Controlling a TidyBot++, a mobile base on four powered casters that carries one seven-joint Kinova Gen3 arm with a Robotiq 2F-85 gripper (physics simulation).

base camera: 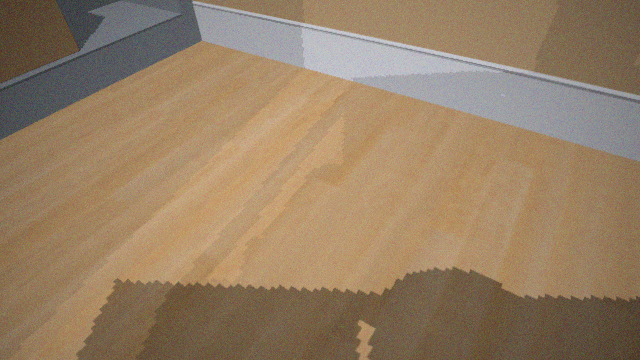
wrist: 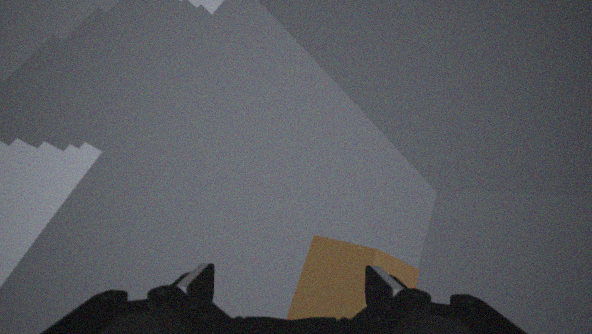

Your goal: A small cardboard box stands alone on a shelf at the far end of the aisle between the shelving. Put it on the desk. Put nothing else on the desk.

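Frame: origin at the arm's base, x back, y right, z up, level; centimetres.
Seen in the pictures: gripper, fingertip midpoint: point(wrist: 290, 282).
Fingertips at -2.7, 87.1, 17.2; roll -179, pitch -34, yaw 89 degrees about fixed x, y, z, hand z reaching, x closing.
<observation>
Offsets run from my fingertips to a thing's top centre, as dx, dy, dz. "spot": to the spot under its first point. Level surfaces: height alone.
A small brown cardboard box @[spot: +0.5, +3.6, -0.4] point(wrist: 332, 277) shows at the lower middle of the wrist view, on a grey shelf surface @[dz -3.6] point(wrist: 240, 165). Its lower part is hidden behind the gripper's body. My gripper point(wrist: 290, 282) is open, with nothing between its fingers. The right finger overlaps the box in the view, and the box's left part shows between the two fingers, nearer the right one. How far the fingertips are from the box is hard to tell. The desk does not show in either view.
In the base camera view a wooden floor @[dz -56.9] point(base camera: 300, 200) runs up to a light grey shelf base point(base camera: 450, 90) along the back and right. A darker grey shelf base point(base camera: 100, 75) stands at the left, with a brown box @[spot: -65.8, -142.1, -44.2] point(base camera: 35, 35) on it. Brown surfaces point(base camera: 400, 30) stand above the back base.
</observation>
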